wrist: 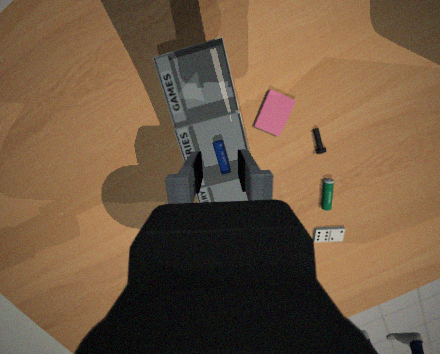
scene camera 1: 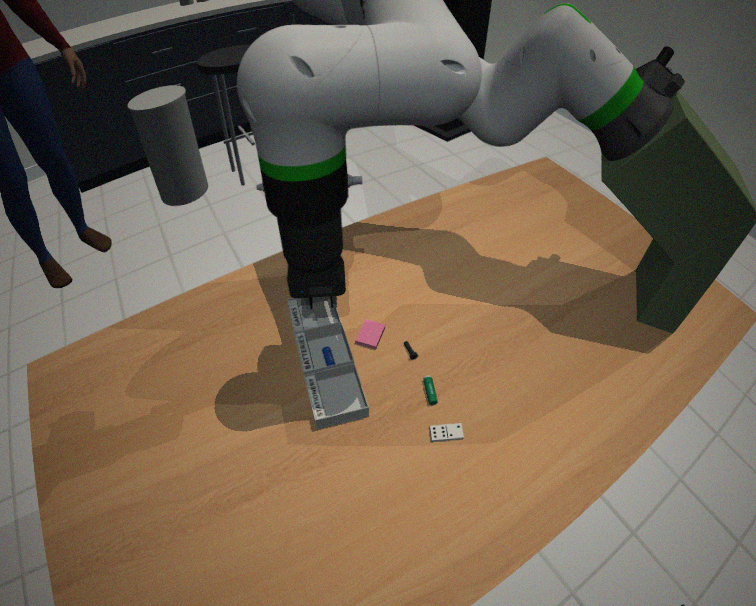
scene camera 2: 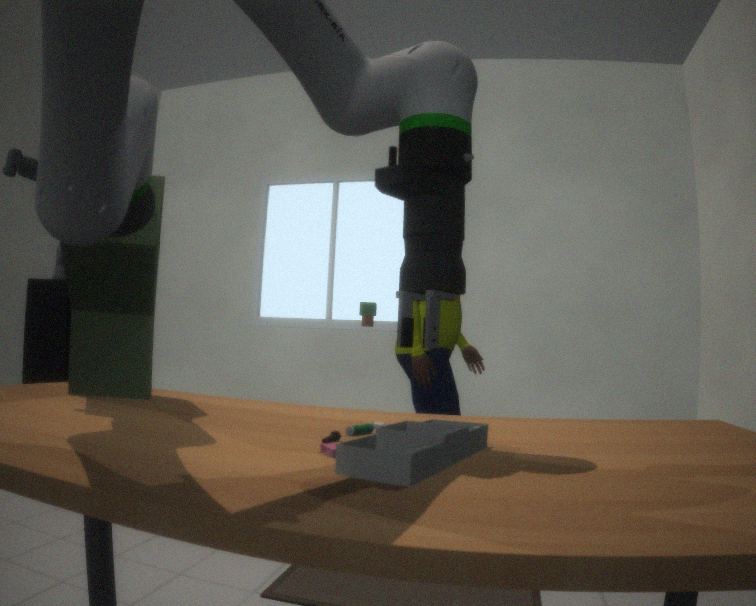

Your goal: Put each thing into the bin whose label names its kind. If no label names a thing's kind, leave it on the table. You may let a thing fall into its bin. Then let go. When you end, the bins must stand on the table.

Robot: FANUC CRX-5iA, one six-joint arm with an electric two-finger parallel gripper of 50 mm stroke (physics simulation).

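Seen in the pictures: gripper, fingertip midpoint: (wrist: 220,163) (scene camera 1: 321,303) (scene camera 2: 417,348); arm's base, origin of the base link: (scene camera 1: 637,129).
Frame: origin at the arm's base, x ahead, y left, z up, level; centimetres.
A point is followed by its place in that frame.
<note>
My gripper (scene camera 1: 322,304) @(x 52.5, y -20.1, z -21.8 cm) (scene camera 2: 419,347) @(x 52.5, y -20.1, z -21.8 cm) (wrist: 220,163) @(x 52.5, y -20.1, z -21.8 cm) is open and empty, high above the bins. The grey three-part bin (scene camera 1: 340,419) @(x 59.5, y -8.4, z -33.5 cm) (scene camera 2: 410,467) @(x 52.1, y -32.6, z -33.1 cm) stands on the table, with labels GAMES, BATTERIES and STATIONERY in scene camera 1. A blue battery (scene camera 1: 328,355) @(x 53.6, y -18.5, z -32.9 cm) (wrist: 221,156) @(x 53.7, y -18.4, z -32.9 cm) is in the BATTERIES compartment. A pink block (scene camera 1: 369,334) @(x 45.0, y -17.9, z -34.0 cm) (scene camera 2: 329,448) @(x 42.8, y -19.9, z -34.2 cm) (wrist: 275,112) @(x 44.4, y -18.2, z -34.0 cm) lies beside the bins. A black bolt-like piece (scene camera 1: 410,350) @(x 42.1, y -10.7, z -34.1 cm) (scene camera 2: 331,436) @(x 41.9, y -11.3, z -34.2 cm) (wrist: 318,140) @(x 41.9, y -11.2, z -34.2 cm), a green battery (scene camera 1: 430,390) @(x 45.5, y -2.7, z -33.6 cm) (scene camera 2: 360,429) @(x 45.3, y -3.9, z -34.1 cm) (wrist: 327,194) @(x 45.2, y -3.4, z -33.7 cm) and a white domino (scene camera 1: 446,432) @(x 48.8, y 4.1, z -34.3 cm) (wrist: 329,234) @(x 48.5, y 3.7, z -34.3 cm) lie on the table farther out.
The arm's green pedestal (scene camera 1: 687,220) @(x 2.7, y 14.6, z -9.2 cm) (scene camera 2: 110,328) @(x -6.1, y 13.0, z -21.5 cm) stands on the table. The table's edge (scene camera 2: 378,561) @(x 49.9, y -48.7, z -36.4 cm) is on the near side in scene camera 2. A person (scene camera 1: 37,151) (scene camera 2: 441,378) stands beyond the table in each scene view, and a grey cylinder (scene camera 1: 169,148) stands on the floor.
</note>
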